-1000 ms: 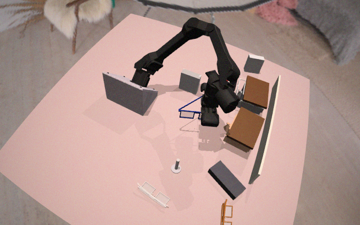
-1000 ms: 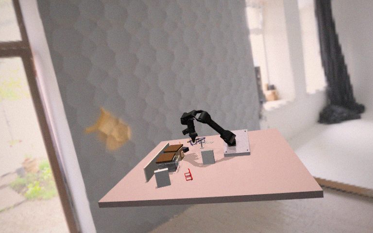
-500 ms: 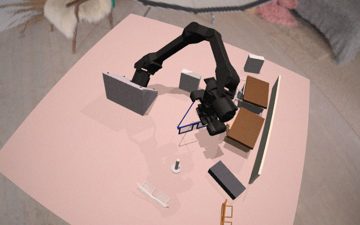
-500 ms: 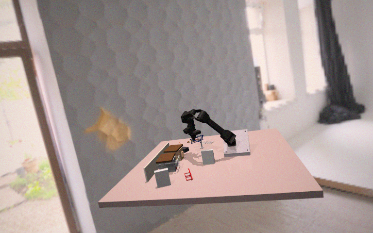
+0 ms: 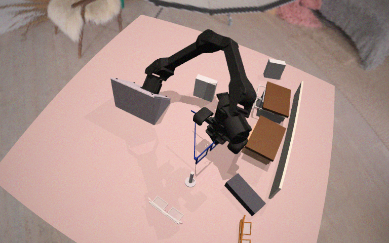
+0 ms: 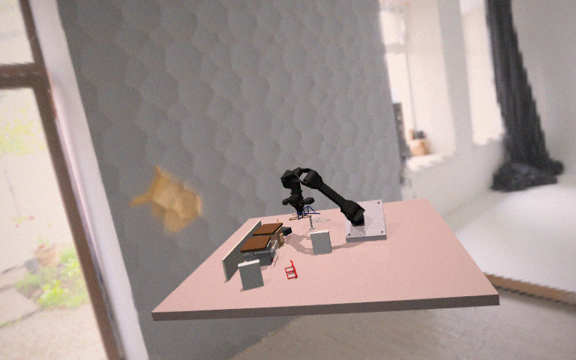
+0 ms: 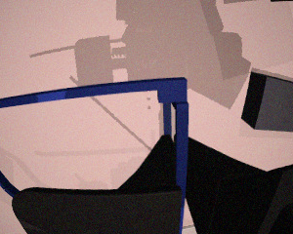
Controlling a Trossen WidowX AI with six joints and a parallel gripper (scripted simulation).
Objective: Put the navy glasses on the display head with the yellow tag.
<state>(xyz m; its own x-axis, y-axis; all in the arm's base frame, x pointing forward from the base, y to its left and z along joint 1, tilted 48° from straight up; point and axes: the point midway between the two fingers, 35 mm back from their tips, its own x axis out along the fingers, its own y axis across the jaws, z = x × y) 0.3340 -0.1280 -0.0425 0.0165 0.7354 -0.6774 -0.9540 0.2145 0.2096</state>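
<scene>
My gripper tip is 120 mm to the left of the white stand, 100 mm above it and 30 mm past it. Also, from my gripper tip: dark block: 180 mm ahead, 110 mm below, 80 mm to the right; then long panel: 270 mm ahead, 250 mm to the left, 70 mm below.
</scene>
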